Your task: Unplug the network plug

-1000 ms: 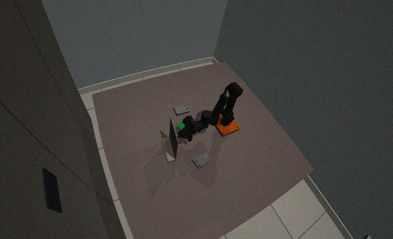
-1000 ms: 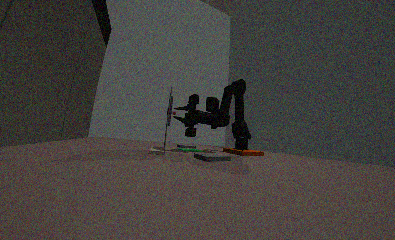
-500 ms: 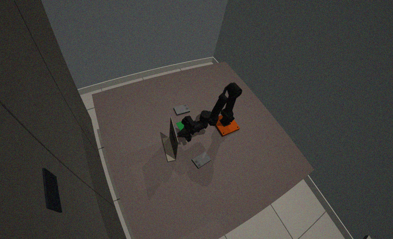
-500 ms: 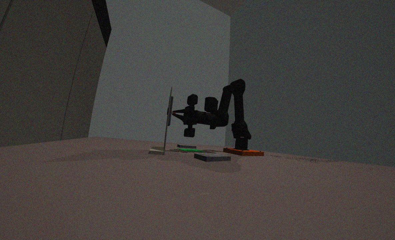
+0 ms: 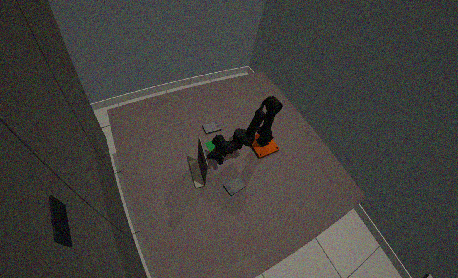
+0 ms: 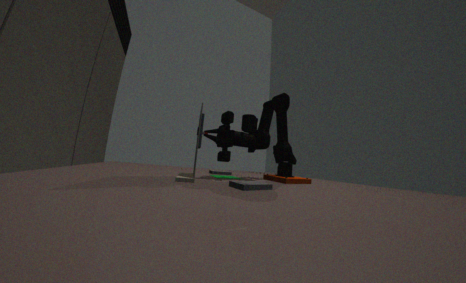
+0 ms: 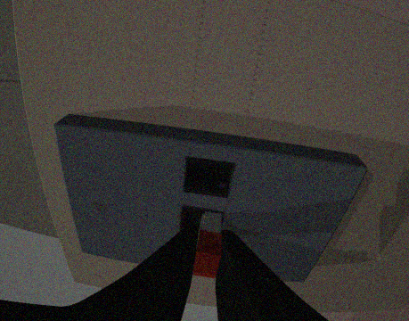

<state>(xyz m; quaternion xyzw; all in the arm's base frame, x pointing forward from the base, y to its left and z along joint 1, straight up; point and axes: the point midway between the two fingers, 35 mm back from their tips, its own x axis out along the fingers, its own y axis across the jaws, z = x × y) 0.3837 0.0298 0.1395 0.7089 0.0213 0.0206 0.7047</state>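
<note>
Right now the green marked square is 15 cm behind my gripper tip, 12 cm to the right of it and 16 cm below it. Also, from my gripper tip: upright panel (3 cm ahead, 1 cm to the right, 5 cm below); grey network plug (right at my gripper tip).
</note>
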